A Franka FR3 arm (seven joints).
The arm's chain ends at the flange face. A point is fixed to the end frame.
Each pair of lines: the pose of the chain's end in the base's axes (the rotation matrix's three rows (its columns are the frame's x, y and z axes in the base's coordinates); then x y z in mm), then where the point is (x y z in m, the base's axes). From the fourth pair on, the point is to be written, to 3 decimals.
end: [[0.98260, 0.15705, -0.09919], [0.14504, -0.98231, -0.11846], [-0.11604, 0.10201, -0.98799]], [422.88, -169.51, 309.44]
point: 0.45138 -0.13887 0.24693
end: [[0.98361, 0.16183, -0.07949], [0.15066, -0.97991, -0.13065], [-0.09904, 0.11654, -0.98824]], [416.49, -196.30, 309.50]
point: 0.44596 -0.16619 0.24719
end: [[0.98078, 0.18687, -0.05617], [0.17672, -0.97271, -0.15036], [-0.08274, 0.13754, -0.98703]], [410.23, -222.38, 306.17]
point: 0.44008 -0.19255 0.24390
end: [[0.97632, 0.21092, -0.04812], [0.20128, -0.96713, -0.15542], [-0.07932, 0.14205, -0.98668]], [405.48, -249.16, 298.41]
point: 0.435 -0.219 0.236
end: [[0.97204, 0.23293, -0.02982], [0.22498, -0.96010, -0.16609], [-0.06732, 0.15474, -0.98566]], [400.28, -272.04, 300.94]
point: 0.430 -0.242 0.239
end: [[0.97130, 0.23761, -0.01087], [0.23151, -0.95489, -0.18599], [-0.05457, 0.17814, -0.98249]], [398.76, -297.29, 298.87]
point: 0.429 -0.268 0.237
